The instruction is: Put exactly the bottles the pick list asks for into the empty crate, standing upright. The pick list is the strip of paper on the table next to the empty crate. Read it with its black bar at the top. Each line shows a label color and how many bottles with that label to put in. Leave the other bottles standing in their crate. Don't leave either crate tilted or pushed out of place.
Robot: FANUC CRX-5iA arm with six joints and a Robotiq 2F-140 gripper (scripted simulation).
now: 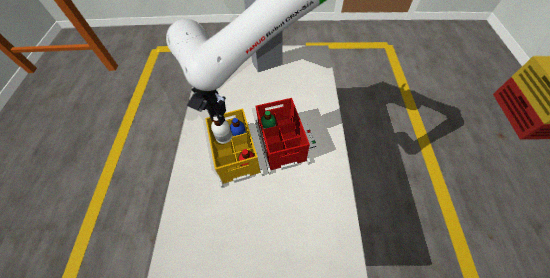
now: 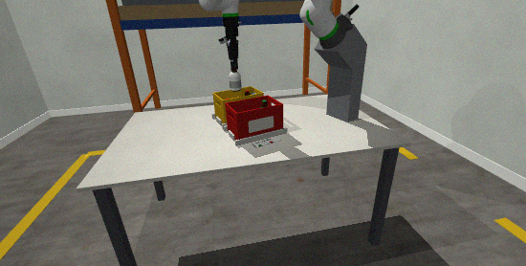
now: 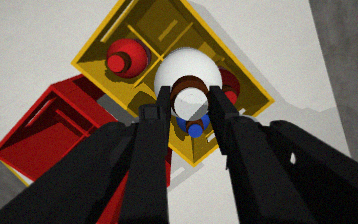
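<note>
The white-capped bottle is 80 mm below my hand. Also, from my hand: blue-labelled bottle: 260 mm below, 110 mm behind; then red-labelled bottle: 260 mm below, 60 mm to the right, 60 mm behind; then yellow crate: 270 mm below, 20 mm to the left, 10 mm behind.
</note>
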